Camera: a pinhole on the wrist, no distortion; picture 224 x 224 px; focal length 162.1 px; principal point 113.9 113.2 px. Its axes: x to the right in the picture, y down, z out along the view. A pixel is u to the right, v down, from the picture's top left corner.
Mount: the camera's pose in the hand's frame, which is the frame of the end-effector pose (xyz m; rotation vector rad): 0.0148 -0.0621 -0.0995 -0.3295 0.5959 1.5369
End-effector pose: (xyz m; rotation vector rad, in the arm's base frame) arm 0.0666 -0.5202 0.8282 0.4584 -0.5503 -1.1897
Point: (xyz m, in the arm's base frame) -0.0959 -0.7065 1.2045
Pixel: 50.3 84.4
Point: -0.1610 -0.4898 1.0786
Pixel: 32.2 172.7
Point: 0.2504 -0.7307 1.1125
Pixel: 161.2 17.0
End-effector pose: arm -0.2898 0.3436 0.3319 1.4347 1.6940 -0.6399
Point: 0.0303 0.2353 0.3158
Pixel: 169.6 163.3
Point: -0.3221 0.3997 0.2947
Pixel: 99.3 44.6
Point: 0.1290 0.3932 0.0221
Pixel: 161.8 59.2
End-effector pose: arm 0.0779 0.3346 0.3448 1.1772 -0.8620 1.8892
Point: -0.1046 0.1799 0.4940
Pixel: 163.9 65.7
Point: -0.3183 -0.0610 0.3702
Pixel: 214.3 120.3
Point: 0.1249 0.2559 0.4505
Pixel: 47.2 104.9
